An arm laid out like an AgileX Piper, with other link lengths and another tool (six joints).
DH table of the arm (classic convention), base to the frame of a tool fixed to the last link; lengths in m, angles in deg. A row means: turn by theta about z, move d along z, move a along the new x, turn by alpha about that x. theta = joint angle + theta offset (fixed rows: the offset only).
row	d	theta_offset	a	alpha
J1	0.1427	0	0	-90
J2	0	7.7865	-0.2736	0
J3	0	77.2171	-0.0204	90
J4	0.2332	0	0	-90
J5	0	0	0	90
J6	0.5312	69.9	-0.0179	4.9
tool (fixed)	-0.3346	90	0	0
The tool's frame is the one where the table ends.
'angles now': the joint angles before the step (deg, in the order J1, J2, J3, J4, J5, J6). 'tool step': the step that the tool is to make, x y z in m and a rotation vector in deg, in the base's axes. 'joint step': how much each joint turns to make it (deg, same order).
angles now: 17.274, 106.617, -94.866, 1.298, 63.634, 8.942
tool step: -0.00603, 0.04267, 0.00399, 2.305, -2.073, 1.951
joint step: 5.669, 0.092, -0.001, 0.060, -2.912, 3.902
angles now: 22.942, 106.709, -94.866, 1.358, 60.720, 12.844
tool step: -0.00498, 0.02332, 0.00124, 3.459, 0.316, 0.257
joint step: 2.149, 0.361, -0.439, 2.665, -1.110, 1.657
